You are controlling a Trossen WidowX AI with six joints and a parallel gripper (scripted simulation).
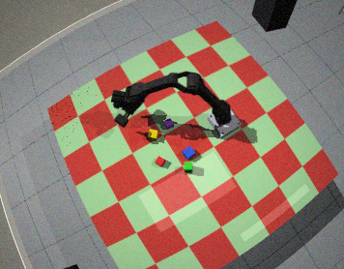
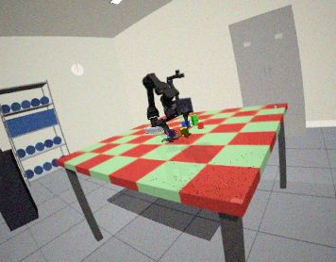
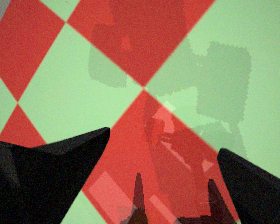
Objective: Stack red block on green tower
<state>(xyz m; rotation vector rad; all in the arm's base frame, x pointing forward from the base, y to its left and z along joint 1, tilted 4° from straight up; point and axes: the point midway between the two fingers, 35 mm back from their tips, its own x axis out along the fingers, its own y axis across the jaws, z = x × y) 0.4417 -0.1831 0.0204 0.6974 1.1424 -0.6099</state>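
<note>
Now: the red block 80 mm behind my gripper tip, 270 mm to the left of it and 50 mm below it. Also, from my gripper tip: yellow block 100 mm behind, 130 mm to the left, 40 mm below; then blue block 230 mm behind, 280 mm to the left, 40 mm below; then purple block 190 mm behind, 100 mm to the left, 40 mm below.
</note>
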